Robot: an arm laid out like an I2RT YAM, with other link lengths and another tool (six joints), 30 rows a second.
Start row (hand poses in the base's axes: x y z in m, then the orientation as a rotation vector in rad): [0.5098, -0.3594, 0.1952, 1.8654, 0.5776, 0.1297]
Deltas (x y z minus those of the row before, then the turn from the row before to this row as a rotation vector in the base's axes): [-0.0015, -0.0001, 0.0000, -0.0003, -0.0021, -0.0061]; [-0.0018, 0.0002, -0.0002, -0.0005, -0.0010, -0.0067]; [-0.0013, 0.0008, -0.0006, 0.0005, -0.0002, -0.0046]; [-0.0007, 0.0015, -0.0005, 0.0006, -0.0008, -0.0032]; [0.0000, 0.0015, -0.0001, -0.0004, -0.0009, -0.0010]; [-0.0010, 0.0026, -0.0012, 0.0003, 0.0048, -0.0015]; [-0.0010, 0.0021, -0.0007, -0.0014, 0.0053, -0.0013]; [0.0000, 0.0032, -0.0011, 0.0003, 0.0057, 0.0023]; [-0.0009, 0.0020, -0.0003, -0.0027, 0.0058, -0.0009]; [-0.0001, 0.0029, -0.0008, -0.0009, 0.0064, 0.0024]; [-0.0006, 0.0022, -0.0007, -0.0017, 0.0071, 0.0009]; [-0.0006, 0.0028, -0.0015, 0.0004, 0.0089, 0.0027]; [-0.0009, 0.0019, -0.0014, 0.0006, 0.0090, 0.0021]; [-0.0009, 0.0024, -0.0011, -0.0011, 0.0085, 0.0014]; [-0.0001, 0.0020, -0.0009, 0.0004, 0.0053, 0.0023]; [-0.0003, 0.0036, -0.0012, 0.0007, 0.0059, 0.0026]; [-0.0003, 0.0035, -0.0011, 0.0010, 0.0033, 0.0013]
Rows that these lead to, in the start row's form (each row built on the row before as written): [0.5083, -0.3595, 0.1952, 1.8664, 0.5704, 0.1275]; [0.5065, -0.3593, 0.1950, 1.8675, 0.5634, 0.1238]; [0.5052, -0.3585, 0.1944, 1.8692, 0.5590, 0.1211]; [0.5045, -0.3570, 0.1939, 1.8705, 0.5555, 0.1199]; [0.5045, -0.3555, 0.1938, 1.8702, 0.5539, 0.1200]; [0.5035, -0.3529, 0.1926, 1.8716, 0.5558, 0.1146]; [0.5025, -0.3508, 0.1919, 1.8714, 0.5582, 0.1084]; [0.5025, -0.3476, 0.1908, 1.8719, 0.5643, 0.1047]; [0.5016, -0.3456, 0.1905, 1.8704, 0.5673, 0.0979]; [0.5015, -0.3427, 0.1897, 1.8698, 0.5739, 0.0933]; [0.5009, -0.3405, 0.1890, 1.8689, 0.5795, 0.0868]; [0.5003, -0.3377, 0.1875, 1.8698, 0.5882, 0.0804]; [0.4994, -0.3358, 0.1861, 1.8710, 0.5964, 0.0736]; [0.4985, -0.3334, 0.1850, 1.8707, 0.6035, 0.0663]; [0.4984, -0.3314, 0.1841, 1.8711, 0.6093, 0.0630]; [0.4981, -0.3278, 0.1829, 1.8718, 0.6158, 0.0594]; [0.4978, -0.3243, 0.1818, 1.8728, 0.6194, 0.0575]
